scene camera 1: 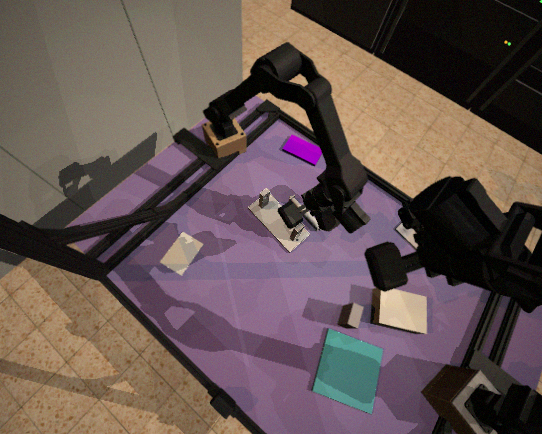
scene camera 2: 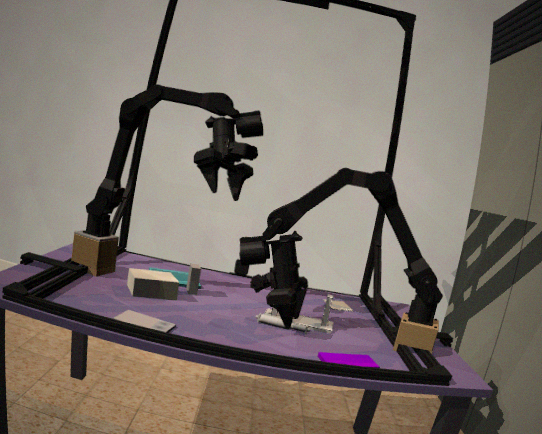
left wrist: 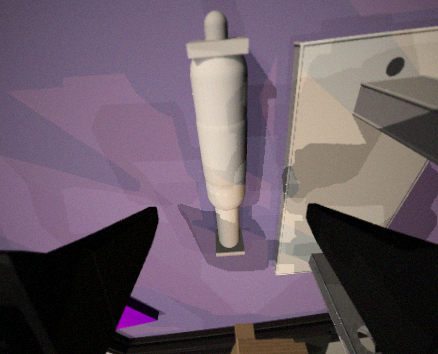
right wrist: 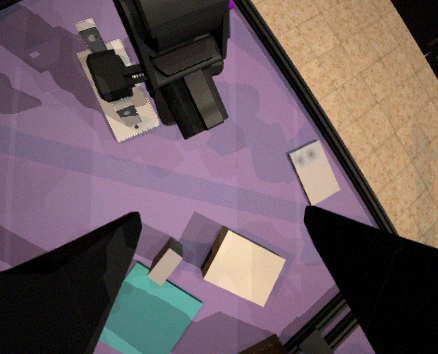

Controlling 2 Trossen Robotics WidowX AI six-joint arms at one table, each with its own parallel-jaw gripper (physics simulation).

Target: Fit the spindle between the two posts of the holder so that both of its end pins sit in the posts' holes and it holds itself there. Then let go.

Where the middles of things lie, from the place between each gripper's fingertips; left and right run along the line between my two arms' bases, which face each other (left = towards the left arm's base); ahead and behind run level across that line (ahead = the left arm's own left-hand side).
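Labels:
Pale holder plate [scene camera 1: 268,216]: 1 cm to the left of my left hand, 7 cm behind it, 1 cm below it. Spindle [left wrist: 219,75]: 2 cm to the right of my left hand. Going by their middles, of the things named here the spindle is the nearest to my left hand.
Pale holder plate: 240 mm to the left of my right hand, 50 mm behind it, 280 mm below it. Relative to the spindle, my right hand is 210 mm to the right of it, 30 mm short of it and 270 mm above it. By its middle, the pale holder plate is nearer to my left hand than to my right hand.

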